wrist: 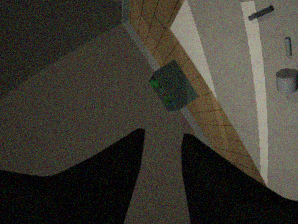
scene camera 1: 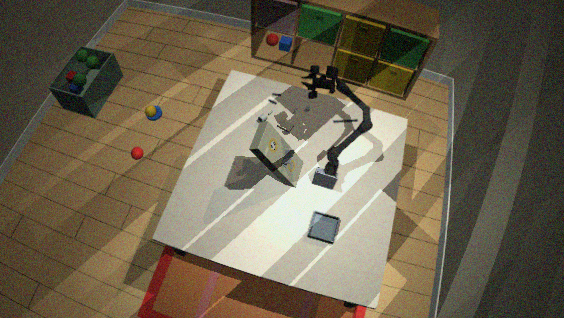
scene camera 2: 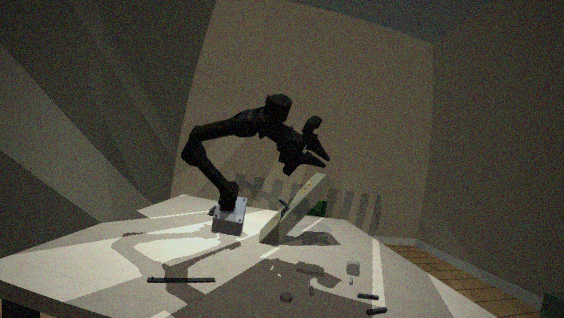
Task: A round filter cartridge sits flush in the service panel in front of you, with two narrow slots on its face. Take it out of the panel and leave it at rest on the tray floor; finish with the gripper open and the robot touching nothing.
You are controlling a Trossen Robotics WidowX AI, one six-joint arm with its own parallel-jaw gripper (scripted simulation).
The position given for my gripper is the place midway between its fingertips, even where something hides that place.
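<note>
Square grey tray (scene camera 1: 323, 227). Service panel (scene camera 1: 261, 144), (scene camera 2: 275, 229). My gripper (scene camera 2: 327, 163), (wrist: 163, 138).
</note>
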